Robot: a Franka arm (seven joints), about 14 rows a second.
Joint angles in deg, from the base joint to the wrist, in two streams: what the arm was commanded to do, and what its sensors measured. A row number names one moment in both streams.
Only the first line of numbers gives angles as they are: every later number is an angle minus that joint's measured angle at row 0.
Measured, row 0:
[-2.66, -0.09, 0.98, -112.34, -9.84, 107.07, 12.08]
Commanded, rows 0 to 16:
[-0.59, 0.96, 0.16, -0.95, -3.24, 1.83, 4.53]
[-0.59, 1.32, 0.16, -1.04, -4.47, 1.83, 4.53]
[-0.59, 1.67, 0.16, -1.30, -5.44, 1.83, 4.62]
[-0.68, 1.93, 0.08, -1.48, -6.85, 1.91, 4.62]
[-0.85, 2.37, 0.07, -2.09, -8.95, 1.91, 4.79]
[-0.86, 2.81, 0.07, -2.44, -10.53, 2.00, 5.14]
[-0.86, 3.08, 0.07, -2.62, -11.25, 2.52, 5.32]
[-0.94, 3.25, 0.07, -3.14, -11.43, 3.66, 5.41]
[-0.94, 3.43, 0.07, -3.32, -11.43, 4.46, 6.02]
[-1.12, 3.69, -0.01, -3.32, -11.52, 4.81, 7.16]
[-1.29, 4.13, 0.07, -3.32, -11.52, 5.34, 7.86]
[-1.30, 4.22, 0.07, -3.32, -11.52, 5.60, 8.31]
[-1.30, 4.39, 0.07, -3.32, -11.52, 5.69, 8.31]
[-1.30, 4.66, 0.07, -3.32, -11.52, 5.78, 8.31]
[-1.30, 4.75, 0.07, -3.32, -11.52, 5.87, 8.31]
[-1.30, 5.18, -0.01, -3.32, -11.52, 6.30, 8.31]
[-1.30, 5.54, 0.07, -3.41, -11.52, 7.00, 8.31]
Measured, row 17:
[-1.01, 5.01, -0.19, -2.82, -9.99, 5.37, 6.47]
